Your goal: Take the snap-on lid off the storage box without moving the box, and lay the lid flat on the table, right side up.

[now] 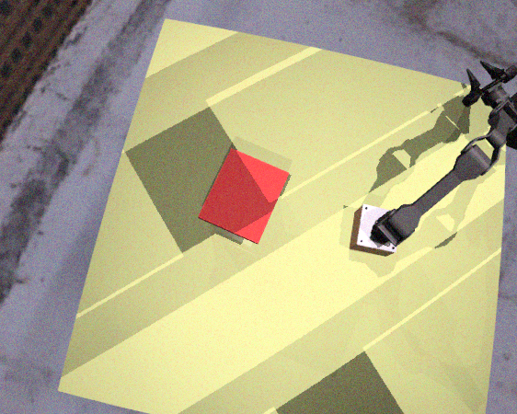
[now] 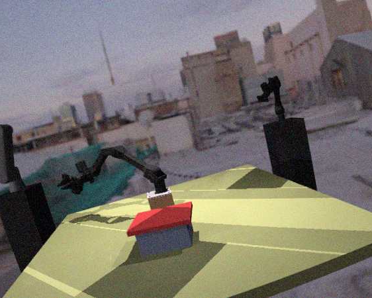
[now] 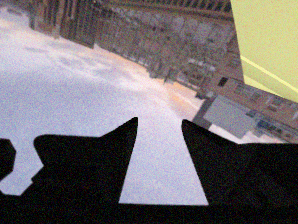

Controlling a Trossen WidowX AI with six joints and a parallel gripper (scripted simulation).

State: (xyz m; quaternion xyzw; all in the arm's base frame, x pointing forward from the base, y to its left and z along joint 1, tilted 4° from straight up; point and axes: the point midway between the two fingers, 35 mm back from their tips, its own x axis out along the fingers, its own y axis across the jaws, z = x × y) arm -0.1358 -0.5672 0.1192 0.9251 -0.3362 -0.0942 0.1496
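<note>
Now: gripper tip 62 cm to the right of the red lid, 54 cm short of it and 12 cm above it. The rest, counted from my gripper tip: storage box: 62 cm to the left, 54 cm ahead, 18 cm below.
</note>
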